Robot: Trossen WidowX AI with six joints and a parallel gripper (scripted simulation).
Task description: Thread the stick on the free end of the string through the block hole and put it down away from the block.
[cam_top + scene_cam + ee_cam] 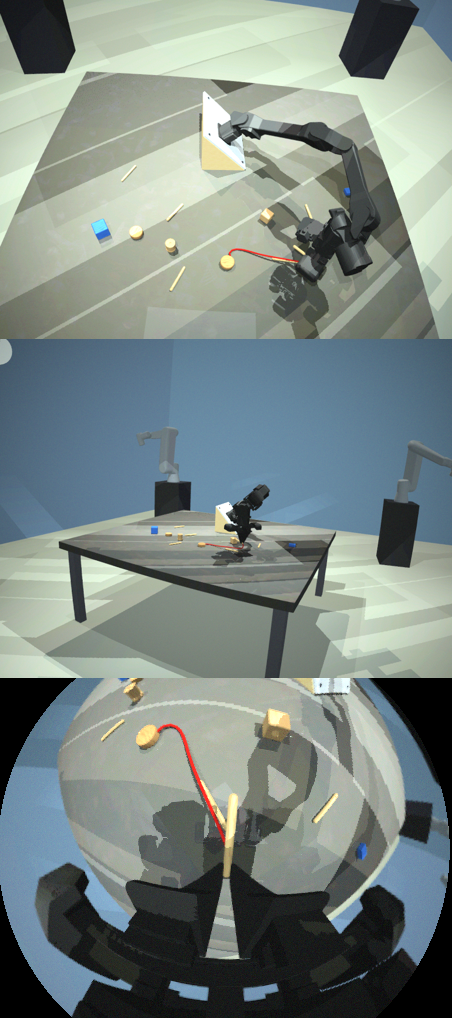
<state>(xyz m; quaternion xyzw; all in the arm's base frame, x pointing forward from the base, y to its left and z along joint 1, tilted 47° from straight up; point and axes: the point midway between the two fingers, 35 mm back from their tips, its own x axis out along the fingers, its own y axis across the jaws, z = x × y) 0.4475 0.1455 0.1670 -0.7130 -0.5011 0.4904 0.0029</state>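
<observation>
Right now the wooden block is 170 mm behind my gripper tip, 100 mm to the right of it and 40 mm below it. Also, from my gripper tip: wooden stick 20 mm behind, 50 mm to the right, 50 mm below; blue cube 130 mm behind, 600 mm to the right, 40 mm below; short wooden cylinder 80 mm behind, 390 mm to the right, 40 mm below.
</observation>
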